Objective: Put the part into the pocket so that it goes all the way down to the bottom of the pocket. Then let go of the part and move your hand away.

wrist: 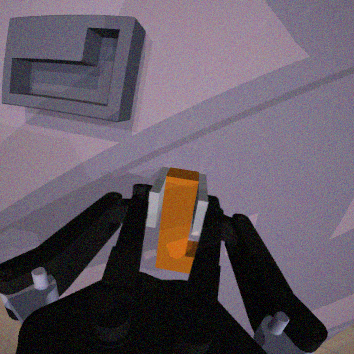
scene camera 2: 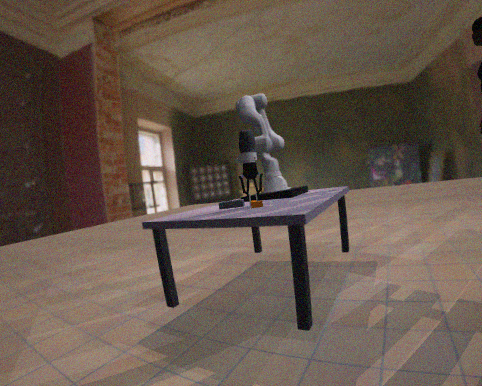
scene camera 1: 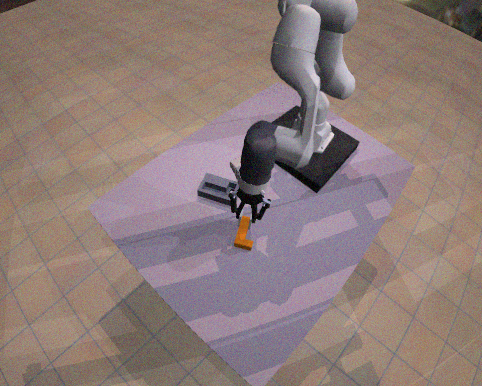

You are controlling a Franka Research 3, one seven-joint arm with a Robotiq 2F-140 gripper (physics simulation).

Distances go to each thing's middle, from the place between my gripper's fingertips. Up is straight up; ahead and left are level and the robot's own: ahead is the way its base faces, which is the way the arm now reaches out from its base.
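That orange L-shaped part (wrist: 174, 252) is 30 mm ahead of my hand, 30 mm to the left of it, and it's 10 mm above it as well.
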